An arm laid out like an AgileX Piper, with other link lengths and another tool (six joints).
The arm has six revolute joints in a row. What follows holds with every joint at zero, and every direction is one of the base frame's.
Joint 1 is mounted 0.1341 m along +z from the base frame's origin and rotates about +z.
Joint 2 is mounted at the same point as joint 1 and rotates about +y.
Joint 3 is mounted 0.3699 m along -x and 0.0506 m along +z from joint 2 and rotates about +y.
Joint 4 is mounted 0.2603 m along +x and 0.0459 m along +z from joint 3 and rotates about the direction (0.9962, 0, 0.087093).
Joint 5 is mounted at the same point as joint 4 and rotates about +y.
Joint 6 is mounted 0.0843 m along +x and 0.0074 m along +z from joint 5 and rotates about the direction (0.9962, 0, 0.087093).
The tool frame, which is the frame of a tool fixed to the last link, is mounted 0.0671 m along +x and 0.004 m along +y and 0.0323 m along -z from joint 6; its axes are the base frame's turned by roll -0.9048, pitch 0.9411 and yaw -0.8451 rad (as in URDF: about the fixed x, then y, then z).
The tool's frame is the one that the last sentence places.
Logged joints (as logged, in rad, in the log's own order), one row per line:
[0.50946 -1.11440 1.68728 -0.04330 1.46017 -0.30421]
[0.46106 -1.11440 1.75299 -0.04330 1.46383 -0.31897]
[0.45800 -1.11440 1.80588 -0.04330 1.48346 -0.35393]
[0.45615 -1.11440 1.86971 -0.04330 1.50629 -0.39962]
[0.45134 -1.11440 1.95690 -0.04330 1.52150 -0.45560]
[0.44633 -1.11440 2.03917 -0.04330 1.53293 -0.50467]
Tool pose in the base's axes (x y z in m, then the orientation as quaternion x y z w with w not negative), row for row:
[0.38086 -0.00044 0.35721 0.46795 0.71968 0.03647 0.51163]
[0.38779 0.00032 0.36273 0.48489 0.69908 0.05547 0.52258]
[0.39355 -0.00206 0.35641 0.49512 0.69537 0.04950 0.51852]
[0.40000 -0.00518 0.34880 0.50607 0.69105 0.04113 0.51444]
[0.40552 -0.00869 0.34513 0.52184 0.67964 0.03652 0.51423]
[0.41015 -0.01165 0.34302 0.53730 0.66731 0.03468 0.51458]
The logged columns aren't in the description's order. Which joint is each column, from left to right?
Columns, left to right: joint 5, joint 3, joint 6, joint 1, joint 2, joint 4.
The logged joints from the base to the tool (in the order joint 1, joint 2, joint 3, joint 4, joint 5, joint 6), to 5 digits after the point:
[-0.04330 1.46017 -1.11440 -0.30421 0.50946 1.68728]
[-0.04330 1.46383 -1.11440 -0.31897 0.46106 1.75299]
[-0.04330 1.48346 -1.11440 -0.35393 0.45800 1.80588]
[-0.04330 1.50629 -1.11440 -0.39962 0.45615 1.86971]
[-0.04330 1.52150 -1.11440 -0.45560 0.45134 1.95690]
[-0.04330 1.53293 -1.11440 -0.50467 0.44633 2.03917]

